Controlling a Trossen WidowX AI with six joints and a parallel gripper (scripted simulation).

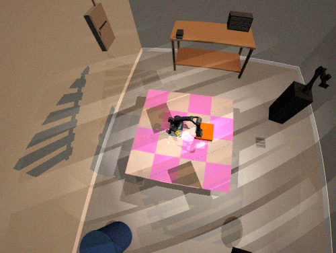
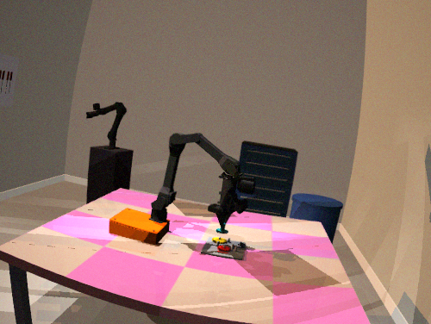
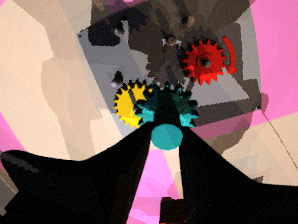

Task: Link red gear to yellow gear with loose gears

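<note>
Right now my gripper tip is 80 mm above the red gear, 50 mm to the left of it and 30 mm short of it. Round my gripper tip: yellow gear: 80 mm below, 40 mm to the left, 10 mm behind; then teal gear: 10 mm below.
</note>
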